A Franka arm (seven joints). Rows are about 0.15 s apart.
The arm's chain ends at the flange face. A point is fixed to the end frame.
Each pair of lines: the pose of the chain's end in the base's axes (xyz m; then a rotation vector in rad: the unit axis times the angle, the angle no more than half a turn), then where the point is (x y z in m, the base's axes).
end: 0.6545, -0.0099, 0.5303, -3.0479, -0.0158, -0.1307
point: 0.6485 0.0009 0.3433
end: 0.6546, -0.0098, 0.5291, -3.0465, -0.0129, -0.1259
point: 0.6480 0.0013 0.3422
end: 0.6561, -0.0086, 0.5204, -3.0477, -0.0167, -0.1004
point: 0.6464 0.0024 0.3336
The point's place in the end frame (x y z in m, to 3 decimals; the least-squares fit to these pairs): -0.022 0.006 0.186
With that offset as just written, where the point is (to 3 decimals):
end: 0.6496, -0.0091, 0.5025, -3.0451, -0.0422, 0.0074
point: 0.627 0.002 0.317
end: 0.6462, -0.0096, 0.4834, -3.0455, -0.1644, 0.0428
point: 0.619 -0.001 0.298
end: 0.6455, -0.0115, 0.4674, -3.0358, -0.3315, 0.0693
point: 0.615 -0.007 0.283
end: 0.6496, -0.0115, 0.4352, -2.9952, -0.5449, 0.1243
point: 0.613 -0.010 0.251
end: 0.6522, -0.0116, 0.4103, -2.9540, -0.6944, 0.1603
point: 0.612 -0.013 0.227
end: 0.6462, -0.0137, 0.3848, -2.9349, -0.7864, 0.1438
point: 0.608 -0.017 0.201
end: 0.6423, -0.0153, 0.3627, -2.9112, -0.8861, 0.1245
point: 0.608 -0.020 0.179
